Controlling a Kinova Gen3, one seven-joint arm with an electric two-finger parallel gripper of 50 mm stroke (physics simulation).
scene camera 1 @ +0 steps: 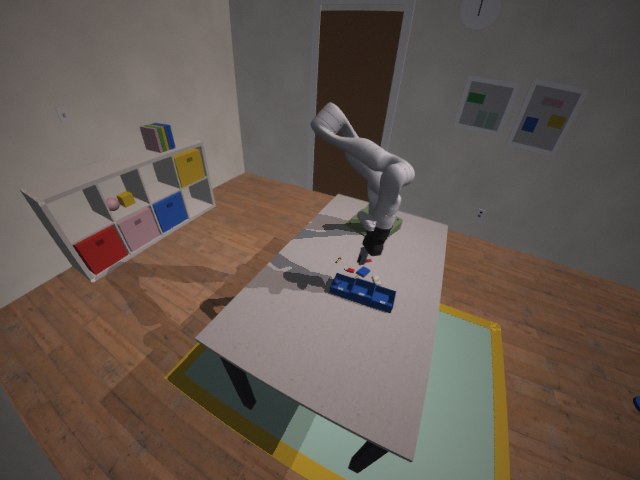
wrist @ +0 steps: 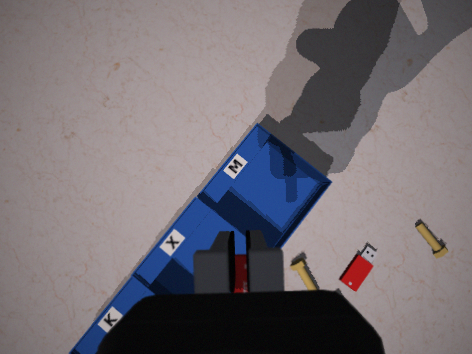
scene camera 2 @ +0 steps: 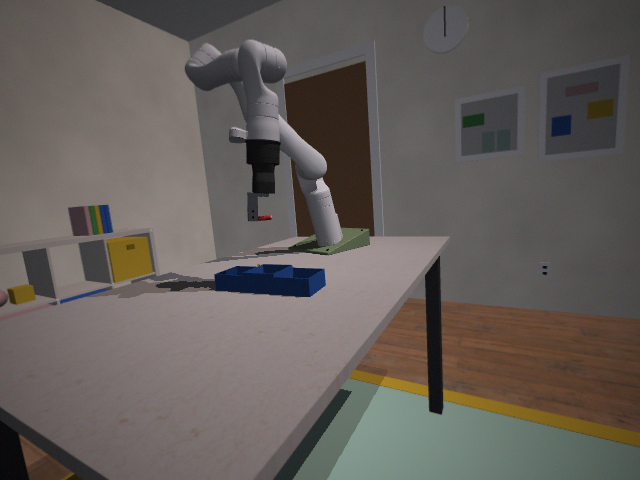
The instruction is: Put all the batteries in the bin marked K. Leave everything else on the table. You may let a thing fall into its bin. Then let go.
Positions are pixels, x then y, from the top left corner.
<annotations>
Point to a blue three-part tray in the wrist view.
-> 264, 185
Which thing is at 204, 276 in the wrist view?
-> My gripper.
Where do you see a blue three-part tray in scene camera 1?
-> At 364, 292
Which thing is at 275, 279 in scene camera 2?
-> A blue three-part tray.
</annotations>
